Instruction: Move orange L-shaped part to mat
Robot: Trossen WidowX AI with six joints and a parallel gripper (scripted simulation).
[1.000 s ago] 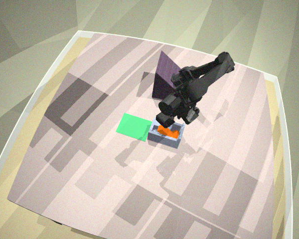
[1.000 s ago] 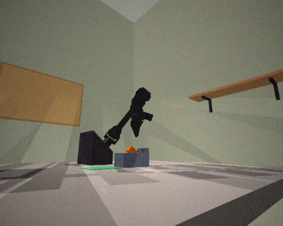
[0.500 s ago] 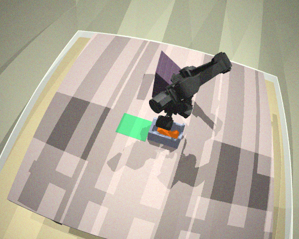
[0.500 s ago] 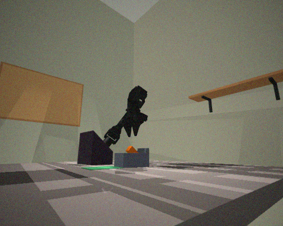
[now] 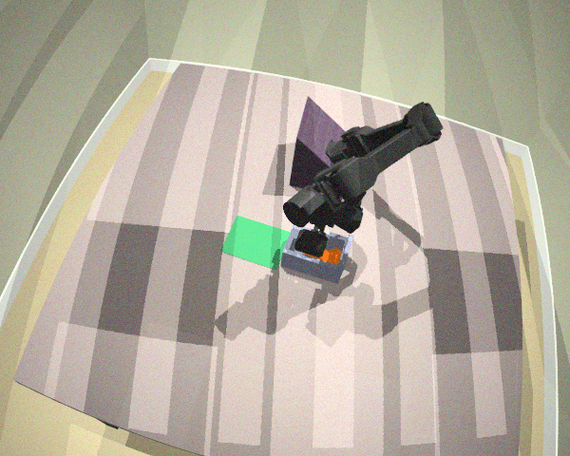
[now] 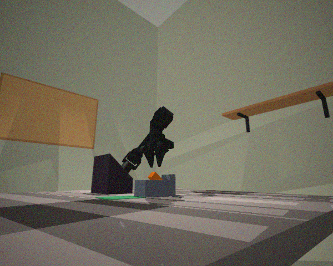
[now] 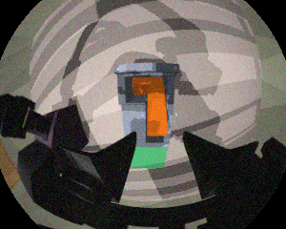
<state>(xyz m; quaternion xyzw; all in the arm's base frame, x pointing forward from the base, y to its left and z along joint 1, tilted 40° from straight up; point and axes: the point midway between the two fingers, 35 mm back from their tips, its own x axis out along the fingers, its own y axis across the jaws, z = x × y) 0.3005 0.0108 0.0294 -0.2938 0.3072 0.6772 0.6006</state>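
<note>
The orange L-shaped part lies 2 cm behind my gripper tip, 4 cm to the left of it and 8 cm below it. Round my gripper tip: green mat 1 cm behind, 14 cm to the right, 13 cm below.
</note>
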